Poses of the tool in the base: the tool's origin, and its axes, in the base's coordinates. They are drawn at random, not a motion.
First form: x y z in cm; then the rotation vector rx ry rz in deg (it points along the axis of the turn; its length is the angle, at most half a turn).
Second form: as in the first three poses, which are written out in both.
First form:
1: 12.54 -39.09 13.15 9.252 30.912 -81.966
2: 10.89 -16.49 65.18 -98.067 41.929 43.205
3: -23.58 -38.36 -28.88 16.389 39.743 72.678
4: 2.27 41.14 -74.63 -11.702 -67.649 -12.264
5: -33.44 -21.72 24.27 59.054 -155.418 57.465
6: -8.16 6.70 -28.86 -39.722 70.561 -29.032
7: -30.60 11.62 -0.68 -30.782 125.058 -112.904
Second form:
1: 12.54 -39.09 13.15 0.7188 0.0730 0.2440 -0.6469
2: 10.89 -16.49 65.18 0.5368 -0.7190 0.3074 0.3168
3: -23.58 -38.36 -28.88 0.7406 0.1304 0.3163 0.5784
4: 2.27 41.14 -74.63 0.8204 -0.0959 -0.5546 -0.1005
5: -33.44 -21.72 24.27 0.0357 0.3355 -0.8829 0.3265
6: -8.16 6.70 -28.86 0.7312 -0.3150 0.5595 -0.2302
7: -30.60 11.62 -0.68 0.0761 -0.1792 0.7281 -0.6573
